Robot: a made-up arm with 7 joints.
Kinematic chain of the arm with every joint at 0, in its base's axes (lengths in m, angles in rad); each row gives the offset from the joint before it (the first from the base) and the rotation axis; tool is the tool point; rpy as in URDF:
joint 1: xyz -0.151 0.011 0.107 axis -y
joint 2: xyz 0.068 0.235 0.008 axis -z
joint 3: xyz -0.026 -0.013 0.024 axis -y
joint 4: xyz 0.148 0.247 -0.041 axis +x
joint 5: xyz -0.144 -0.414 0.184 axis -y
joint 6: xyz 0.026 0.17 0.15 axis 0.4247 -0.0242 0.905
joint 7: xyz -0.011 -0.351 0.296 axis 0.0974 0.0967 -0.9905
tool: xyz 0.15 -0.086 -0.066 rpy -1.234 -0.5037 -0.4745
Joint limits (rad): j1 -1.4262..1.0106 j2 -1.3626..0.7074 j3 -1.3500..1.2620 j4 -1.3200..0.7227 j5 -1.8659..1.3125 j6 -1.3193..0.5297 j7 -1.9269..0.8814
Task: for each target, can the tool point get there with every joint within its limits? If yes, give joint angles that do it. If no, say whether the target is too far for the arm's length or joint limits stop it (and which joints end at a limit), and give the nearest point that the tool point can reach.
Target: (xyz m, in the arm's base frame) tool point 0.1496 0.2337 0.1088
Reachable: no: joint limits stop it (at a limit: joint 3, joint 5, joint 6) | nearest point 0.2202 0.2296 0.1092 | short by 0.071 m
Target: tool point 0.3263 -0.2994 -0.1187
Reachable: yes | joints -1.1637 -1.0568 0.1902 0.2154 0.5338 -0.3554 0.2023
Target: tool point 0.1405 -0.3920 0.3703
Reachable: yes | joints 0.3236 0.2428 -1.1393 0.1123 -0.2680 -0.2610 0.6606
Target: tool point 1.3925 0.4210 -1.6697
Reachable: no: too far | nearest point 0.5780 0.4143 -0.7321 | short by 1.242 m
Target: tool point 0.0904 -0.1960 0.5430
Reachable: yes | joints -0.6845 -0.6704 0.5152 -0.0044 0.3870 -0.4275 -1.1293
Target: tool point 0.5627 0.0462 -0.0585
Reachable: yes | joints -0.4845 -0.5673 -0.3724 0.1451 -1.0886 -0.4109 0.4976
